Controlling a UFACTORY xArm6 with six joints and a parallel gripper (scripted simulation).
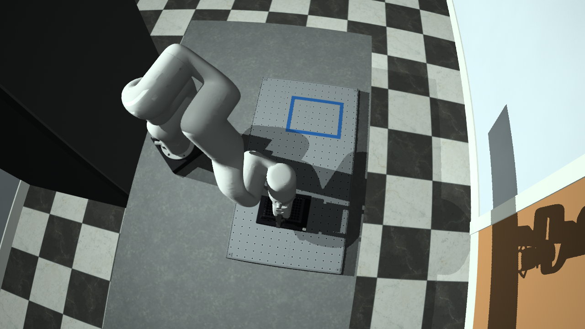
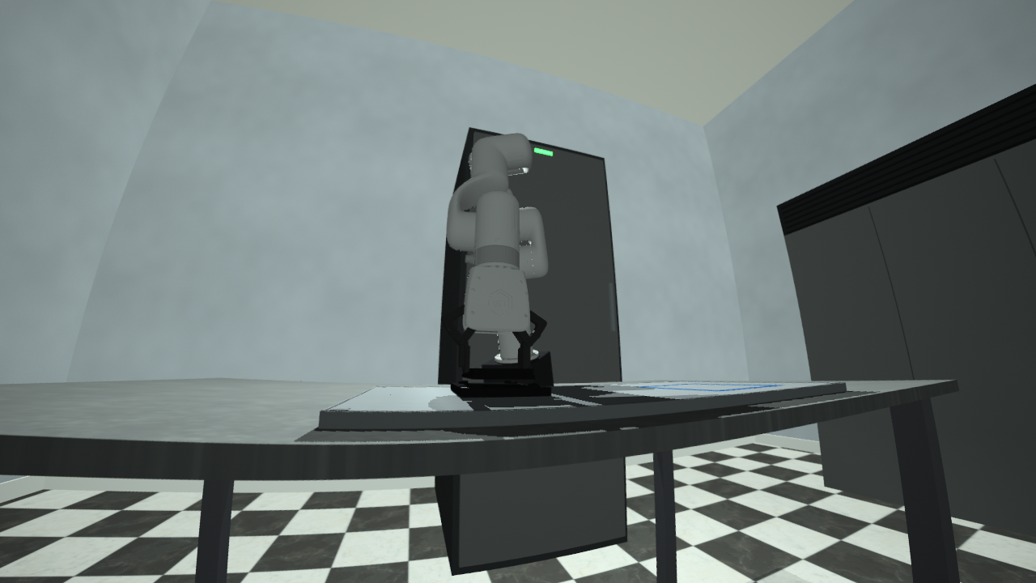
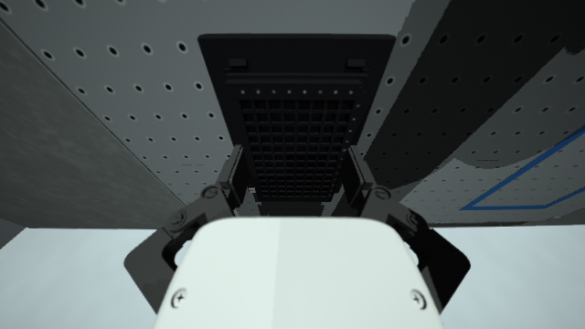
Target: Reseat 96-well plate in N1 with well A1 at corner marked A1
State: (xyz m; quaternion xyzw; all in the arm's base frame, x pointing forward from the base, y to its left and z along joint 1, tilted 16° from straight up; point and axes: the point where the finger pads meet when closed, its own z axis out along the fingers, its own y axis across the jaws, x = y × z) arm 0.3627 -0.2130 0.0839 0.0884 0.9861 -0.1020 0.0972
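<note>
My hand is 30 mm above the black plate nest N1. Round my hand: black 96-well plate (10 mm below); small white A1 mark (60 mm ahead, 70 mm to the right, 30 mm below).
</note>
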